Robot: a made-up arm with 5 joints.
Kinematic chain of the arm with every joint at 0, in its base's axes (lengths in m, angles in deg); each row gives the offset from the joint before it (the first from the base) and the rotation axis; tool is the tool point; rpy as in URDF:
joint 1: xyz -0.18 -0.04 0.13 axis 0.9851 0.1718 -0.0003
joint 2: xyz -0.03 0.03 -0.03 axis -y
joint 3: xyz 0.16 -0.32 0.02 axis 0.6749 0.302 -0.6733
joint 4: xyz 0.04 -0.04 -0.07 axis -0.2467 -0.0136 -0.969
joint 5: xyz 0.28 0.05 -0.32 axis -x
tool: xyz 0.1 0.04 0 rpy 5.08 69.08 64.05
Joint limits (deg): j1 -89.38..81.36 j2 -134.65..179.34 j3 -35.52..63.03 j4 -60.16..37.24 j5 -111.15..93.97
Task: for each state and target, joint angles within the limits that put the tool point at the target. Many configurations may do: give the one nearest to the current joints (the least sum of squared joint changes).
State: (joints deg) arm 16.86 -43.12 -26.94 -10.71 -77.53
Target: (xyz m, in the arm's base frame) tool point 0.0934 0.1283 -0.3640
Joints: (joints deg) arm 26.93 -18.09 -22.80 -30.26 -76.70
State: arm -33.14 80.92 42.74 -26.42 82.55
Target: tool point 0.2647 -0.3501 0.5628
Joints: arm 7.92 90.83 34.66 0.58 84.72
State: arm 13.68 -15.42 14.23 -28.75 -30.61
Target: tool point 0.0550 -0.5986 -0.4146
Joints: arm -10.82 -33.25 8.26 25.84 -27.26
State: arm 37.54 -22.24 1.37 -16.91 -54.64
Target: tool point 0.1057 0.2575 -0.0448
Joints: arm 49.99 -3.22 9.90 -54.45 -53.57
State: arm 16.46 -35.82 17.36 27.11 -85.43
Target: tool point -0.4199 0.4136 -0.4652
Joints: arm 68.49 -56.75 22.73 15.96 -83.75
